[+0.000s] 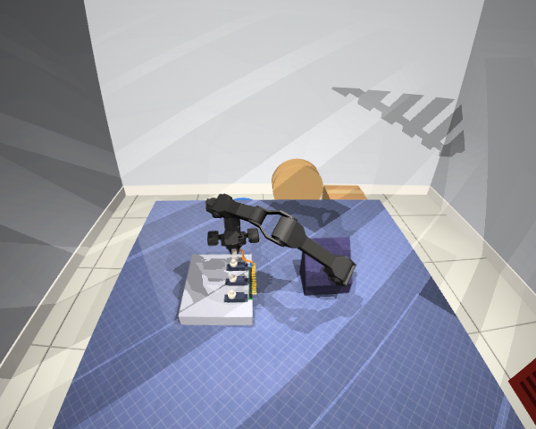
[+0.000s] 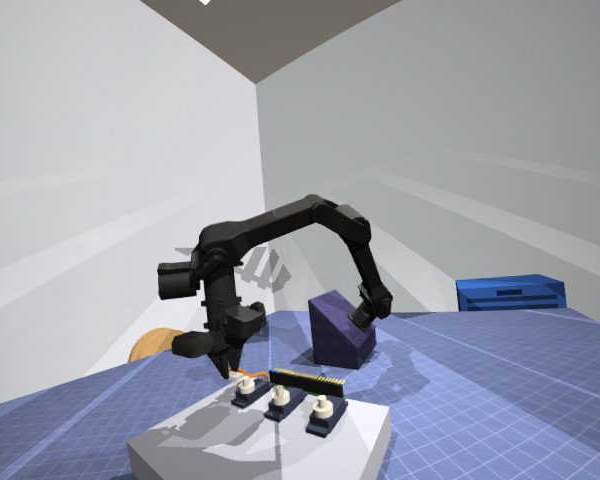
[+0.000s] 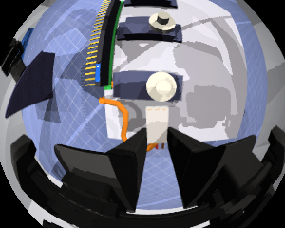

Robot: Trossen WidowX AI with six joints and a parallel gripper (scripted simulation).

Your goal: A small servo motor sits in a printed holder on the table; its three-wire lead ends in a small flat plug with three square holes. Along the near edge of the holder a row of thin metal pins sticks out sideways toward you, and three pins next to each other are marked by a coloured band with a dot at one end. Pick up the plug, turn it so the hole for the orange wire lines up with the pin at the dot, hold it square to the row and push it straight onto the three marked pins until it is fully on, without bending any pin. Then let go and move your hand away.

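Right now my gripper tip is 60 mm to the right of the blue marked band, 60 mm past it and 10 mm above it. Also, from my gripper tip: pin strip 120 mm to the left, 60 mm behind, 20 mm below; servo motor 120 mm to the left, 30 mm below, 10 mm behind; grey holder 120 mm to the left, 100 mm ahead, 60 mm below.
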